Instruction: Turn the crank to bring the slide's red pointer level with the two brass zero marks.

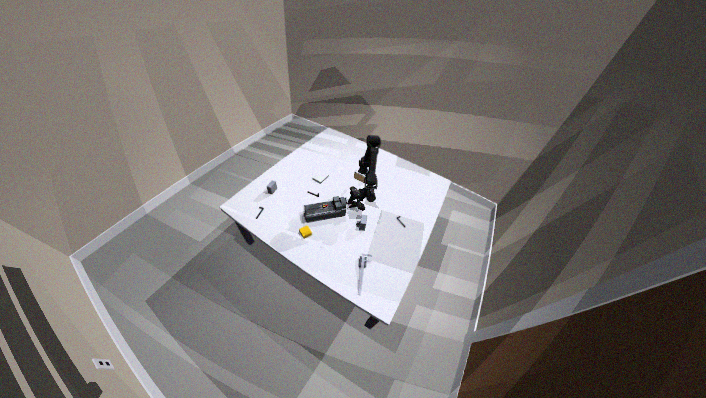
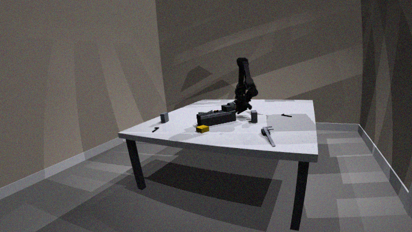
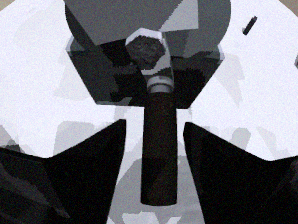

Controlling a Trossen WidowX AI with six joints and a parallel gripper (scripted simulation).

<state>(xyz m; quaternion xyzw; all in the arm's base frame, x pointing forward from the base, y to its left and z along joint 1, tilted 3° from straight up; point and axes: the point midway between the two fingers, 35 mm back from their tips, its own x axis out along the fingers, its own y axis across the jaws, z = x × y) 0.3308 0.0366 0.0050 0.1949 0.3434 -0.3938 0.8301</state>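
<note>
The red pointer lies 10 cm ahead of my gripper tip, 11 cm to the right of it and 5 cm above it. Also, from my gripper tip: yellow block: 29 cm ahead, 16 cm to the right, 2 cm below; dark crank handle: 1 cm behind, 1 cm to the left, 2 cm above.
</note>
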